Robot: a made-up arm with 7 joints.
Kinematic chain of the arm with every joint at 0, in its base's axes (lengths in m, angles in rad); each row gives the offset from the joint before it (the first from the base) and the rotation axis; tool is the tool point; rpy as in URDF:
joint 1: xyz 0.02 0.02 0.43 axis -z
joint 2: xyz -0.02 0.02 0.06 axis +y
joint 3: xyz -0.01 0 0.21 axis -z
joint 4: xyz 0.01 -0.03 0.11 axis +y
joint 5: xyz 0 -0.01 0.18 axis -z
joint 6: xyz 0 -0.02 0.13 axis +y
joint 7: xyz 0 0.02 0.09 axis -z
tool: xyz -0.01 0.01 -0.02 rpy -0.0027 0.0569 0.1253
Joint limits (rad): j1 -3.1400..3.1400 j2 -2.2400..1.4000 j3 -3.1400..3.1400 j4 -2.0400..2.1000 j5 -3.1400..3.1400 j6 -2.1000..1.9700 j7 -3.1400..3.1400
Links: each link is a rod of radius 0.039 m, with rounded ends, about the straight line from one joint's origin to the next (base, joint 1, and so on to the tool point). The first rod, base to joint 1, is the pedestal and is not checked.
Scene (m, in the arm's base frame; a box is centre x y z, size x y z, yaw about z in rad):
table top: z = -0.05
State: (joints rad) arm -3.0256 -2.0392 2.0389 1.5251 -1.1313 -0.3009 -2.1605
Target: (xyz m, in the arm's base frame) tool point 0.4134 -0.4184 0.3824
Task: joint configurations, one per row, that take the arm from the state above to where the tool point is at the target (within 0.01 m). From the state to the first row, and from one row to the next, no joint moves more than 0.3 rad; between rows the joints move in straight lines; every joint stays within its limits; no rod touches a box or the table.
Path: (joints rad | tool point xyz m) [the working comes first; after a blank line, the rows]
Joints at the target: -1.9225 -1.2104 2.2270 1.2038 -1.1025 -0.4116 -2.1378
Straight joint move there: clear.

1: -2.7498 -1.8320 2.0859 1.4448 -1.1241 -0.3286 -2.1548 | 0.4098 0.1609 0.1460
2: -2.4741 -1.6248 2.1330 1.3645 -1.1169 -0.3563 -2.1491 | 0.4966 -0.0231 0.1986
3: -2.1983 -1.4176 2.1800 1.2841 -1.1097 -0.3840 -2.1435 | 0.4991 -0.2303 0.2784
4: -1.9225 -1.2104 2.2270 1.2038 -1.1025 -0.4116 -2.1378 | 0.4134 -0.4184 0.3824

